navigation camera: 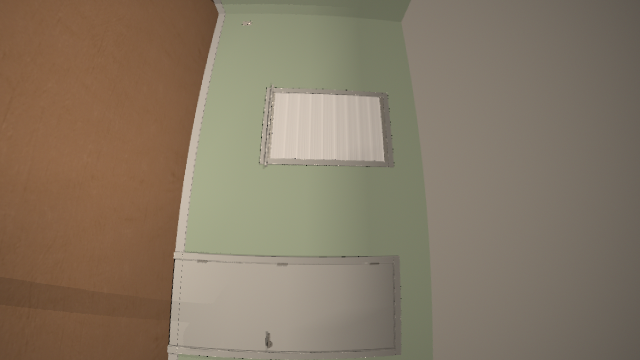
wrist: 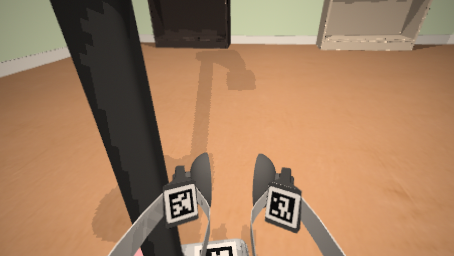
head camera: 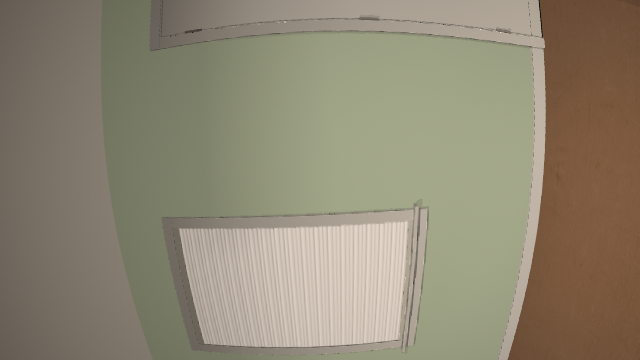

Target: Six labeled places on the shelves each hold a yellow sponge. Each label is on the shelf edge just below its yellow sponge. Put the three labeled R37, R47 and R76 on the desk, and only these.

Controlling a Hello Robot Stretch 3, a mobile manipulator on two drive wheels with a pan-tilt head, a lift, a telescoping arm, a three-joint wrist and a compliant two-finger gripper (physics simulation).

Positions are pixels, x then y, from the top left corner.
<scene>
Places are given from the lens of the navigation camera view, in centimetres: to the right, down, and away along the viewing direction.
window with white blinds (navigation camera: 324,127): 5, -55, 212
</scene>
